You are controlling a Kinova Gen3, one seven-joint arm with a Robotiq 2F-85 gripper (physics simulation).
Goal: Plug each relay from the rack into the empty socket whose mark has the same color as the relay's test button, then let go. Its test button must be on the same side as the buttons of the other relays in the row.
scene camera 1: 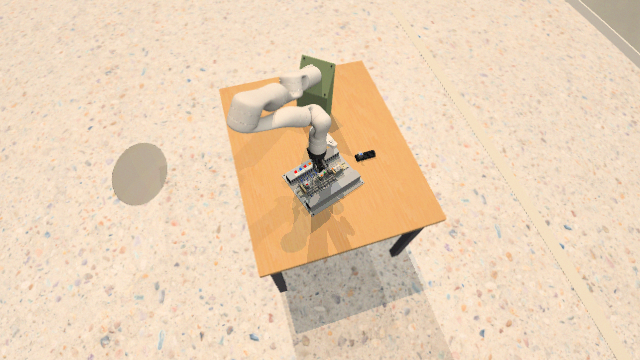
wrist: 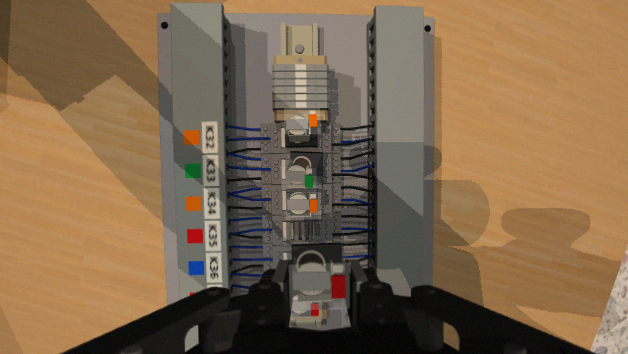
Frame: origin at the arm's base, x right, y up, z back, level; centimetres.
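Where they show: gripper, between the fingertips: [scene camera 1: 317,169] [wrist: 318,277]; arm's base, origin of its link: [scene camera 1: 312,75].
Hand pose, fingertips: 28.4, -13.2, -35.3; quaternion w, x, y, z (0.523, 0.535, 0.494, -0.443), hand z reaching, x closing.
Each offset is from my fingertips to the top centre of the thing, as dx, dy, dz. "spot": to the spot under its first point. Level surfaces: height alone.
My gripper [scene camera 1: 320,169] [wrist: 318,277] is shut on a relay @[-0.6, +2.8, +0.0] [wrist: 311,280] with a red test button, above the relay row; its button is on the right in the wrist view, like the row's buttons. Seated relays show an orange button @[-9.1, -7.7, -1.3] [wrist: 313,120] at K32, a green one @[-5.4, -7.1, -0.2] [wrist: 309,181] at K33 and an orange one @[-2.7, -7.9, +0.2] [wrist: 313,205] at K34. The K35 socket @[-1.3, -11.6, +0.4] [wrist: 302,231], beside a red mark @[-1.0, -10.6, +9.7] [wrist: 195,236], is empty. The K36 socket, beside a blue mark @[+1.7, -10.6, +10.0] [wrist: 196,268], is hidden. Another red button @[+5.6, -7.9, +0.4] [wrist: 314,310] shows below the held relay. The black rack @[-30.2, -12.6, -4.4] [scene camera 1: 370,154] holds a relay with blue on it.
Grey wire ducts @[-5.5, -10.6, +8.6] [wrist: 197,75] @[-3.5, -10.6, -8.5] [wrist: 399,90] flank the row on the panel @[spot: -17.5, -14.6, -6.5] [wrist: 350,37]. Terminal blocks @[-12.7, -10.2, -0.9] [wrist: 300,85] and a rail end stand beyond K32. The rack lies on the table @[dy -14.9] [scene camera 1: 400,200], off the panel's corner. A green mount [scene camera 1: 327,75] stands behind the arm.
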